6 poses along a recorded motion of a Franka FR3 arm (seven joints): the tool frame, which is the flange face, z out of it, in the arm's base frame.
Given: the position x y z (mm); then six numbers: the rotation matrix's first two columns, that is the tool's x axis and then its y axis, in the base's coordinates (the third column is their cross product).
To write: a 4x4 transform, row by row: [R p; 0 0 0 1], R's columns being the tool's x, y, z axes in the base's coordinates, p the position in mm. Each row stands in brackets. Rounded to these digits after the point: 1 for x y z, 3 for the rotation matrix.
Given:
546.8, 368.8, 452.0, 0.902, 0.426, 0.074, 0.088, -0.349, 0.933
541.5, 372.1, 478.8, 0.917, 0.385, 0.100, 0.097, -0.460, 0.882
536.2, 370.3, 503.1, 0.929, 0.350, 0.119, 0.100, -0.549, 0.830
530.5, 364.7, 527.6, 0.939, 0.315, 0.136, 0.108, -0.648, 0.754
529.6, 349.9, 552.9, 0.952, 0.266, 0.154, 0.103, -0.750, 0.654
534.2, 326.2, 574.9, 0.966, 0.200, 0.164, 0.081, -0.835, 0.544
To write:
[[0.902, 0.088, 0.423, 546.8], [0.426, -0.349, -0.835, 368.8], [0.074, 0.933, -0.352, 452.0], [0, 0, 0, 1]]
[[0.917, 0.097, 0.386, 541.5], [0.385, -0.460, -0.799, 372.1], [0.100, 0.882, -0.459, 478.8], [0, 0, 0, 1]]
[[0.929, 0.100, 0.356, 536.2], [0.350, -0.549, -0.759, 370.3], [0.119, 0.830, -0.545, 503.1], [0, 0, 0, 1]]
[[0.939, 0.108, 0.326, 530.5], [0.315, -0.648, -0.693, 364.7], [0.136, 0.754, -0.642, 527.6], [0, 0, 0, 1]]
[[0.952, 0.103, 0.289, 529.6], [0.266, -0.750, -0.607, 349.9], [0.154, 0.654, -0.741, 552.9], [0, 0, 0, 1]]
[[0.966, 0.081, 0.246, 534.2], [0.200, -0.835, -0.512, 326.2], [0.164, 0.544, -0.823, 574.9], [0, 0, 0, 1]]

